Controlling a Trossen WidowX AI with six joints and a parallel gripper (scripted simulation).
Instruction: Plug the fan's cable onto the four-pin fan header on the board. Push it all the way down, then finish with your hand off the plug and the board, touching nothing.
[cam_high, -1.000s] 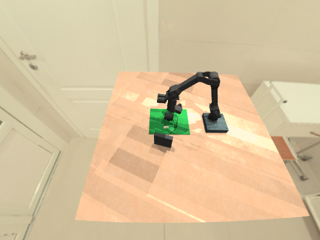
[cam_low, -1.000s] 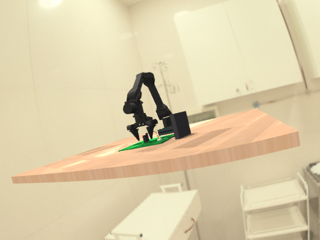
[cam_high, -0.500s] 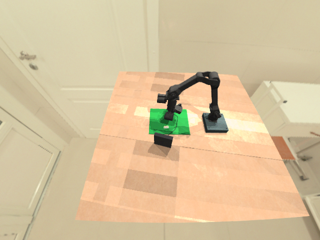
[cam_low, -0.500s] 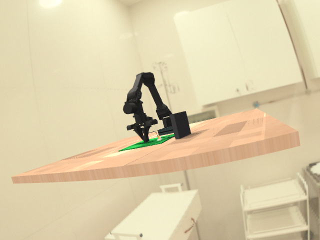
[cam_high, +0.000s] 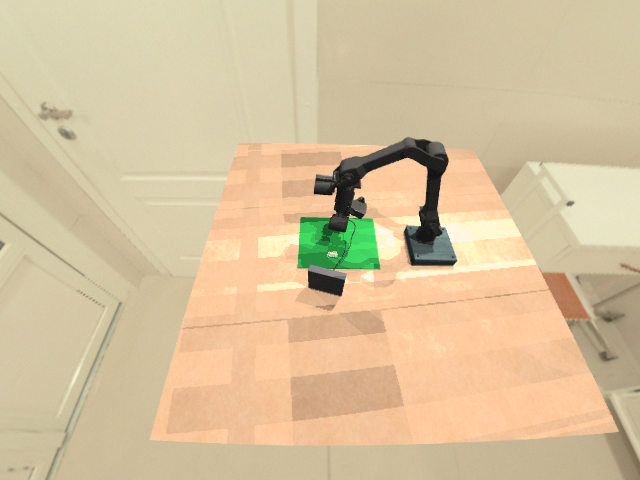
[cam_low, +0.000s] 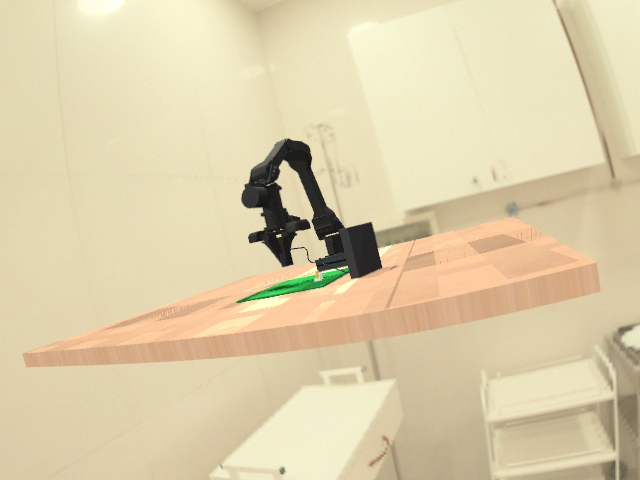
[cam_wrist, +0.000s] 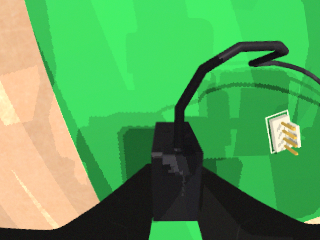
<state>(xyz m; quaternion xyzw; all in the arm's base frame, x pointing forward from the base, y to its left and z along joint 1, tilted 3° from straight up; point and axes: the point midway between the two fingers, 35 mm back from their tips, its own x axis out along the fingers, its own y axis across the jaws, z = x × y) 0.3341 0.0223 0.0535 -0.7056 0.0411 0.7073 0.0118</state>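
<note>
Now: the white four-pin fan header 10 cm to the left of my gripper tip, 7 cm below it and 1 cm ahead of it. The rest, counted from my gripper tip: black fan plug (1 cm behind, 1 cm above); then black fan box (23 cm to the left, 1 cm below, 1 cm ahead); then green board (8 cm below, 3 cm to the left).
</note>
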